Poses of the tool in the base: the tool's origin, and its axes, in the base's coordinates. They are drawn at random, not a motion.
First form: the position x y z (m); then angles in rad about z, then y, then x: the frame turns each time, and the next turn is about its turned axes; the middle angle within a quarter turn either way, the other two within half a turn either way.
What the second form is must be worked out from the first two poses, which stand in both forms.
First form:
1: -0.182 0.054 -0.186 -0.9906 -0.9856 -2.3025
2: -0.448 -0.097 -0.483 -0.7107 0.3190 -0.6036
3: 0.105 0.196 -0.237 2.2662 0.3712 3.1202
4: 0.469 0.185 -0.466 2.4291 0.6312 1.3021
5: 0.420 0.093 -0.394 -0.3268 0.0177 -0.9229
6: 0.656 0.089 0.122 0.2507 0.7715 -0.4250
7: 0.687 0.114 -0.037 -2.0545 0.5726 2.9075
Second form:
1: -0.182 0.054 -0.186; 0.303 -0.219 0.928; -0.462 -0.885 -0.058; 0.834 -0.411 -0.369
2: -0.448 -0.097 -0.483; 0.720 0.402 0.566; -0.619 0.740 0.262; -0.314 -0.539 0.782
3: 0.105 0.196 -0.237; -0.597 0.763 0.249; 0.716 0.647 -0.265; -0.363 0.020 -0.932
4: 0.469 0.185 -0.466; -0.611 -0.604 0.512; 0.528 0.171 0.832; -0.590 0.778 0.214
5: 0.420 0.093 -0.394; 0.947 0.180 0.266; -0.321 0.576 0.752; -0.018 -0.797 0.603
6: 0.656 0.089 0.122; 0.694 -0.505 0.513; 0.178 0.811 0.557; -0.697 -0.296 0.653
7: 0.687 0.114 -0.037; -0.391 -0.920 0.040; -0.744 0.341 0.574; -0.542 0.195 -0.818
